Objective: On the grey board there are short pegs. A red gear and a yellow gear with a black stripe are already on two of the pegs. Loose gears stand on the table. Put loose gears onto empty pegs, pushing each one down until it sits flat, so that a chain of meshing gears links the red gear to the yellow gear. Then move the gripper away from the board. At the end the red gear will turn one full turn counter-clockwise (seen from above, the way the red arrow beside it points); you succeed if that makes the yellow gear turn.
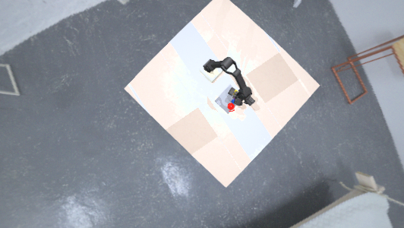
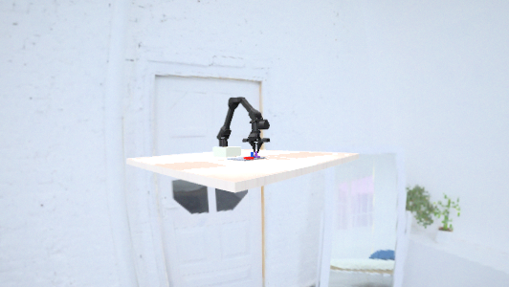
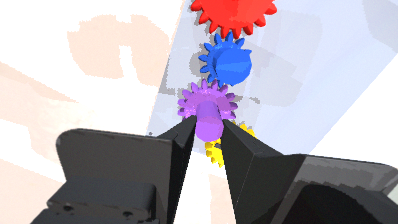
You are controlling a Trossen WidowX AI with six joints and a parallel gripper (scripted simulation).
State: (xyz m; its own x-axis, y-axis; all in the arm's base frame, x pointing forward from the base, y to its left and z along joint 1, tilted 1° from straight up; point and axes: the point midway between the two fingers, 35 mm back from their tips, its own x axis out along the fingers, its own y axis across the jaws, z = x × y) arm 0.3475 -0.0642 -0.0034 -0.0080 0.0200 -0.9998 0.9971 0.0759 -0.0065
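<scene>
My gripper tip is now 1 cm above the purple gear. Round my gripper tip: blue gear 4 cm to the right, 1 cm below; then yellow gear 3 cm behind, 4 cm to the left, 2 cm below; then red gear 9 cm to the right, 2 cm below.
</scene>
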